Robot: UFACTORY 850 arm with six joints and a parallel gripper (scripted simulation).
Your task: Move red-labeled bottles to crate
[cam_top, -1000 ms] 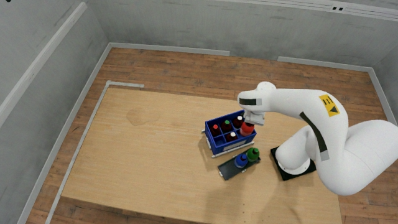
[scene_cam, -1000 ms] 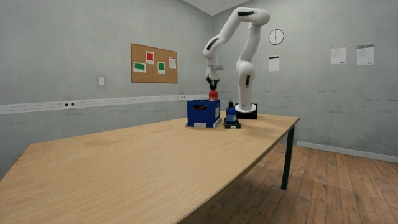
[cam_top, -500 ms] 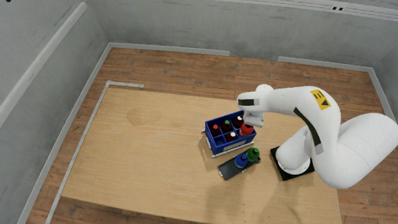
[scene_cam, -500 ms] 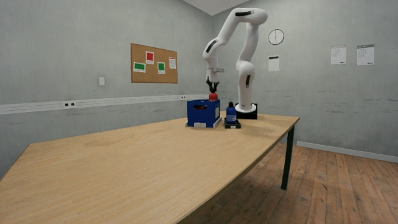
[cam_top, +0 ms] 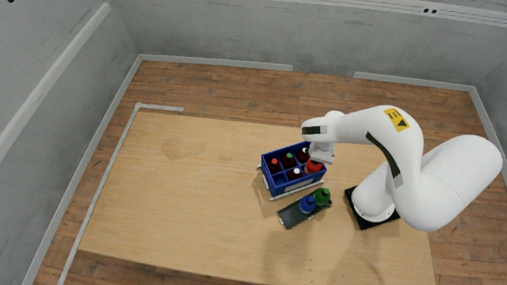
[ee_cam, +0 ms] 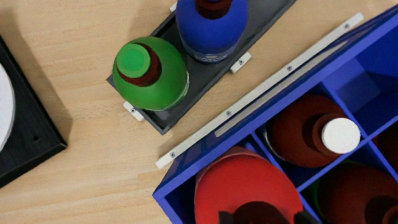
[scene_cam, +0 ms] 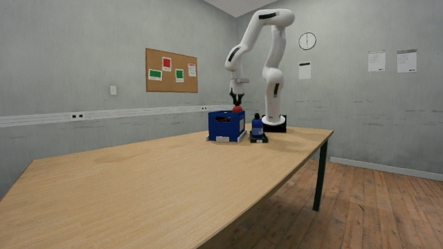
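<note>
Now: the red-labeled bottle 70 mm below my hand. Also, from my hand: blue-labeled bottle (20 mm ahead, 170 mm to the left, 160 mm below); green-labeled bottle (60 mm behind, 130 mm to the left, 160 mm below); blue crate (100 mm ahead, 10 mm to the right, 160 mm below).
</note>
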